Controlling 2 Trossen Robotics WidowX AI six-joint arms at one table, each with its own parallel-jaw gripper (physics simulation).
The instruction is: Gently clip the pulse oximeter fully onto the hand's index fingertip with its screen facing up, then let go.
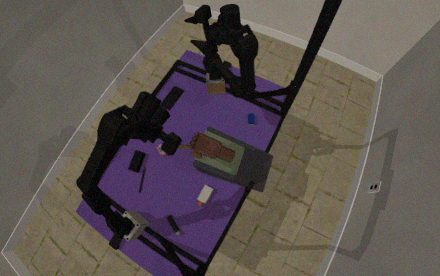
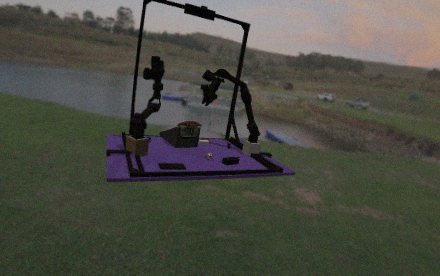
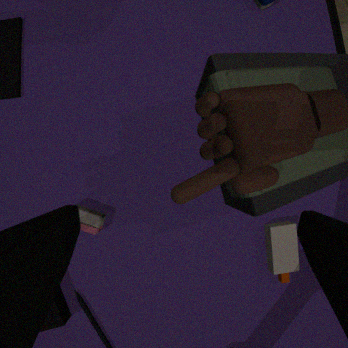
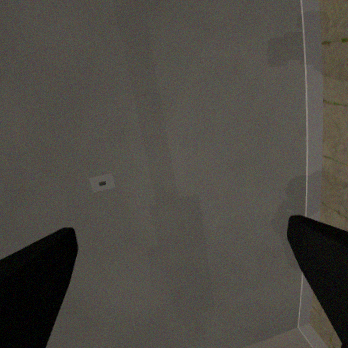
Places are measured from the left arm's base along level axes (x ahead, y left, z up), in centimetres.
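Pixels of known places: left gripper, fingertip midpoint: [image 1: 168, 133] [image 2: 204, 104] [image 3: 191, 219]; right gripper, fingertip midpoint: [image 1: 188, 30] [image 2: 161, 78] [image 4: 183, 232]; left arm's base, link origin: [image 1: 126, 226] [image 2: 252, 141]; right arm's base, link origin: [image 1: 215, 75] [image 2: 137, 137].
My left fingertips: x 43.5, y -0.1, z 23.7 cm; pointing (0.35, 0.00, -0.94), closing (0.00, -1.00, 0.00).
Ahead of a thing's pixels: the offset from my left fingertips to its middle.
A small white-and-pink clip-like piece [image 1: 161, 149] [image 2: 209, 156] [image 3: 91, 220], which looks like the pulse oximeter, lies on the purple mat; its screen cannot be made out. The brown hand [image 1: 207, 145] [image 2: 190, 123] [image 3: 270, 120] rests on a grey, green-topped support {dx +11.0, dy -20.9, dz -29.9 cm} [image 1: 257, 167] [image 3: 260, 202]. Its index finger [image 3: 205, 181] sticks out toward the piece, with a bare tip. My left gripper [image 1: 171, 143] [image 2: 206, 102] [image 3: 191, 219] is open and empty, above the mat near the piece and fingertip. My right gripper [image 1: 189, 31] [image 4: 183, 232] is open and empty, raised away from the hand.
A white box with an orange tab {dx -10.6, dy -18.7, dz -32.8 cm} [image 1: 205, 193] [image 3: 284, 248] and a blue block {dx +35.6, dy -14.7, dz -32.6 cm} [image 1: 251, 118] lie on either side of the support. A flat black slab {dx +22.1, dy +31.3, dz -33.8 cm} [image 1: 173, 98] [image 2: 172, 166], a black box {dx -18.6, dy +21.2, dz -32.5 cm} [image 1: 137, 161] [image 2: 230, 160], a thin pen {dx -23.9, dy +12.8, dz -33.8 cm} [image 1: 143, 180] and a dark stick {dx -30.8, dy -15.4, dz -32.9 cm} [image 1: 173, 224] also lie there.
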